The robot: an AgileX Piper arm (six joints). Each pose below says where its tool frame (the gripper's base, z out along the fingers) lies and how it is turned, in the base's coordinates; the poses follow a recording.
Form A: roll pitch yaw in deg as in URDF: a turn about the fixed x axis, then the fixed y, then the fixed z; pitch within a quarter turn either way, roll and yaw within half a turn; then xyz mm.
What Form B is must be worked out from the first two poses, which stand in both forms.
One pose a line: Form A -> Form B
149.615, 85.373, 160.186, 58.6, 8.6, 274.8 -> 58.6, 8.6, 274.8, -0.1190, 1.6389, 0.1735
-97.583, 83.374, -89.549, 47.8, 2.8, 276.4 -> 47.8, 2.8, 276.4, -0.2009, 1.5733, 0.0193
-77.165, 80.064, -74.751, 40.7, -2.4, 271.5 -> 40.7, -2.4, 271.5, -0.1642, 1.5245, -0.0985
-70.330, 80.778, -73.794, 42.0, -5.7, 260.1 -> 42.0, -5.7, 260.1, -0.0724, 1.5174, -0.1665
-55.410, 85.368, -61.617, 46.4, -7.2, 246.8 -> 46.4, -7.2, 246.8, 0.0307, 1.5262, -0.1384
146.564, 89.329, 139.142, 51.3, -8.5, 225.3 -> 51.3, -8.5, 225.3, 0.1074, 1.5777, -0.0963
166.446, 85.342, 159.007, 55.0, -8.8, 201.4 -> 55.0, -8.8, 201.4, 0.1222, 1.6460, -0.0838
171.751, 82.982, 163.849, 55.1, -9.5, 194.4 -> 55.1, -9.5, 194.4, 0.1306, 1.6878, -0.0893
